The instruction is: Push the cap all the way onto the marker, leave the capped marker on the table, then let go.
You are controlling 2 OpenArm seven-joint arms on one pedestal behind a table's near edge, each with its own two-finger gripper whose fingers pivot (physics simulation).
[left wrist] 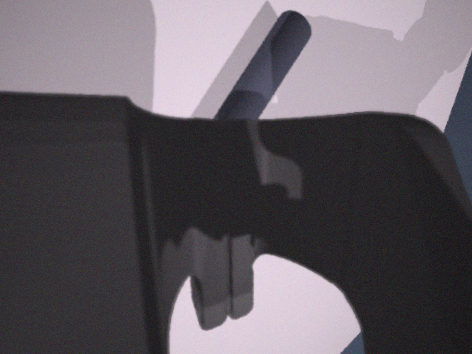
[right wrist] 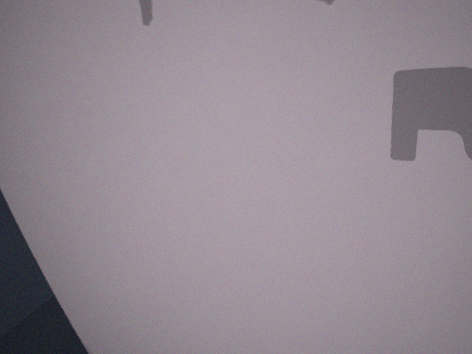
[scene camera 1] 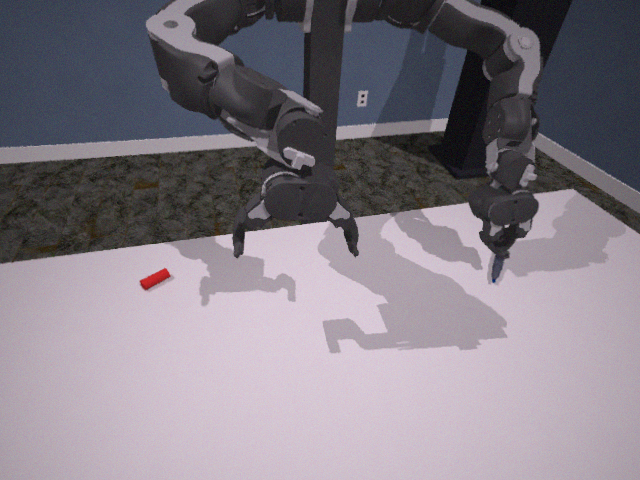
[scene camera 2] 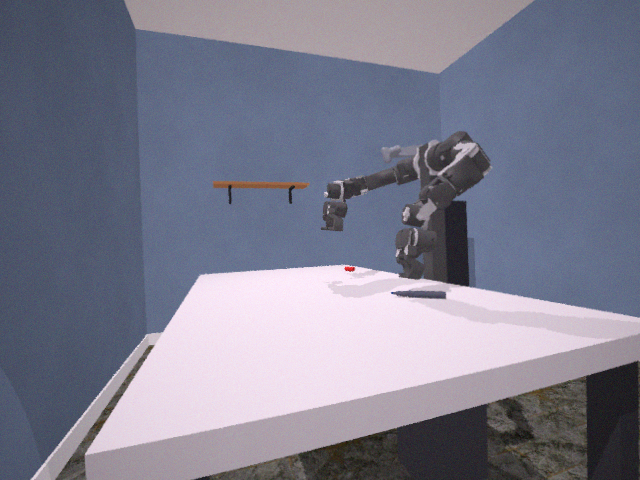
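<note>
The red cap (scene camera 1: 155, 279) (scene camera 2: 349, 268) lies on its side on the table, at the left in scene camera 1. The dark marker (scene camera 1: 497, 267) (scene camera 2: 421, 294) (left wrist: 265, 75) lies on the table with its blue tip bare, at the right in scene camera 1. My left gripper (scene camera 1: 499, 251) (scene camera 2: 410, 276) (left wrist: 229, 315) is shut and empty, with its fingertips together. It is close above the marker's rear part in scene camera 1, hiding that end. My right gripper (scene camera 1: 297, 254) (scene camera 2: 331, 228) is open and empty, raised above the table, well apart from the cap and the marker.
The white table (scene camera 1: 310, 403) (scene camera 2: 258, 361) (right wrist: 225, 200) carries the shadows of both arms. The robot's pedestal (scene camera 1: 324, 82) stands behind the table edge. An orange wall shelf (scene camera 2: 258, 184) hangs on the far wall.
</note>
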